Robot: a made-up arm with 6 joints.
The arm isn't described. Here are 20 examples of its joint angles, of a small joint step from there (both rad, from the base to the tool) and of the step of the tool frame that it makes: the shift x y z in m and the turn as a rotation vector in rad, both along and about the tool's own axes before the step.
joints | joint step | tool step
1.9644 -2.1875 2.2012 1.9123 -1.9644 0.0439 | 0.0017 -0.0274 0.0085 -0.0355 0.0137 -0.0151 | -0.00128 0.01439 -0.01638 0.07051 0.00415 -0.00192
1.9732 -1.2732 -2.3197 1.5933 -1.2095 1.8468 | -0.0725 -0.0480 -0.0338 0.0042 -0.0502 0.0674 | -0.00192 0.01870 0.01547 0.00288 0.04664 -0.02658
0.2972 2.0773 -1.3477 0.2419 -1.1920 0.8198 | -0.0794 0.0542 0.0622 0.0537 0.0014 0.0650 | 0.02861 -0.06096 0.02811 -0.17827 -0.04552 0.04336
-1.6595 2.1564 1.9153 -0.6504 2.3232 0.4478 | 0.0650 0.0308 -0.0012 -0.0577 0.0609 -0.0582 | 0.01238 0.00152 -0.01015 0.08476 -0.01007 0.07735
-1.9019 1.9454 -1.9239 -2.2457 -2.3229 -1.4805 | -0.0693 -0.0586 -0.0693 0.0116 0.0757 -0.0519 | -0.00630 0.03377 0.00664 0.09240 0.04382 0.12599
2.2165 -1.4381 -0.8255 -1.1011 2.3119 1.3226 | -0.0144 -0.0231 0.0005 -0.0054 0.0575 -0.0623 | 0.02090 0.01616 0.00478 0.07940 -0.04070 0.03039
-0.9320 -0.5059 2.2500 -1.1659 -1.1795 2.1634 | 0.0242 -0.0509 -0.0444 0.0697 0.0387 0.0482 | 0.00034 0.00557 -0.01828 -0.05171 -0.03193 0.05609
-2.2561 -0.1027 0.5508 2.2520 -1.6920 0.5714 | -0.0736 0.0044 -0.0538 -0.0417 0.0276 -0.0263 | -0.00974 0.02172 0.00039 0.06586 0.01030 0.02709
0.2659 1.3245 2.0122 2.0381 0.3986 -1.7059 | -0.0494 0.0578 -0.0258 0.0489 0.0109 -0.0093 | 0.02176 -0.02039 0.00116 0.07299 0.05735 -0.01243
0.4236 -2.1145 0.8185 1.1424 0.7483 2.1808 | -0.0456 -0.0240 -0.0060 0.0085 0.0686 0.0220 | 0.03565 0.00066 0.00852 0.03016 -0.08847 -0.03485
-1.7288 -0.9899 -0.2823 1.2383 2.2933 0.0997 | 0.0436 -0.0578 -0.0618 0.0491 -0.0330 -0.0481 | 0.01475 0.03917 0.00471 0.13013 -0.08555 0.04673
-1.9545 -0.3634 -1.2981 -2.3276 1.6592 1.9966 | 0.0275 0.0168 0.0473 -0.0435 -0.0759 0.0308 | -0.02999 -0.01304 -0.01249 -0.07144 0.07808 0.00754
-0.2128 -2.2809 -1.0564 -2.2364 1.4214 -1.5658 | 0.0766 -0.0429 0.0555 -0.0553 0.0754 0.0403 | 0.02005 -0.01394 0.00875 -0.01758 0.16050 0.06447
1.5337 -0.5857 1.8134 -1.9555 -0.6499 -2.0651 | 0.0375 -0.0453 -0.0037 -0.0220 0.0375 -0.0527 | -0.00504 0.01081 0.02300 0.10256 0.00683 0.03062
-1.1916 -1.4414 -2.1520 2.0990 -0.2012 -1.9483 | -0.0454 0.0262 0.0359 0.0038 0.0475 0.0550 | -0.01135 0.00324 -0.00850 -0.06954 -0.00368 0.02599
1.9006 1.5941 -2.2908 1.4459 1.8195 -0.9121 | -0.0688 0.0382 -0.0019 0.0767 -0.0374 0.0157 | 0.00096 0.00166 -0.01816 0.12992 -0.05860 0.01956
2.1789 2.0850 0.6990 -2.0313 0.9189 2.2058 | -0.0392 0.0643 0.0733 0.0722 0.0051 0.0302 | 0.03253 -0.01299 -0.00605 -0.02549 -0.04671 -0.03908
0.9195 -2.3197 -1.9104 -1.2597 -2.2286 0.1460 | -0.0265 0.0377 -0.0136 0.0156 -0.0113 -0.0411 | -0.00600 -0.00162 -0.00091 0.00266 0.03643 -0.02340
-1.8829 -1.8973 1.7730 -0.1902 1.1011 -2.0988 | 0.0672 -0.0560 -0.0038 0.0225 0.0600 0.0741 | 0.00791 -0.02602 -0.02622 -0.12464 0.09787 -0.03997
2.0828 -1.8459 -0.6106 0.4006 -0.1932 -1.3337 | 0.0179 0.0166 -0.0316 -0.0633 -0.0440 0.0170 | 0.00179 -0.01490 0.00658 0.01337 -0.02676 0.05675
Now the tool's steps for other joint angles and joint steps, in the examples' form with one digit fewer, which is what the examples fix.
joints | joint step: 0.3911 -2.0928 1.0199 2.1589 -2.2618 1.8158 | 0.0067 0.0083 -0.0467 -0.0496 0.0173 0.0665
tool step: 0.0247 0.0161 0.0202 -0.0081 -0.0598 0.0055
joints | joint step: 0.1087 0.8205 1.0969 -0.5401 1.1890 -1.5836 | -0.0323 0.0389 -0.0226 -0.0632 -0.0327 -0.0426
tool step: -0.0063 0.0120 -0.0138 -0.0565 -0.0517 0.0308
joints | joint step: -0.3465 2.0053 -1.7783 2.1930 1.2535 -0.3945 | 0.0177 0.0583 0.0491 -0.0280 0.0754 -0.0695
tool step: -0.0026 0.0208 0.0098 0.0332 0.0040 -0.0082
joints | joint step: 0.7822 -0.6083 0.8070 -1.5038 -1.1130 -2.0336 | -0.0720 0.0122 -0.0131 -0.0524 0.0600 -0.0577
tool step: 0.0047 -0.0042 -0.0041 0.0673 0.1156 -0.0060
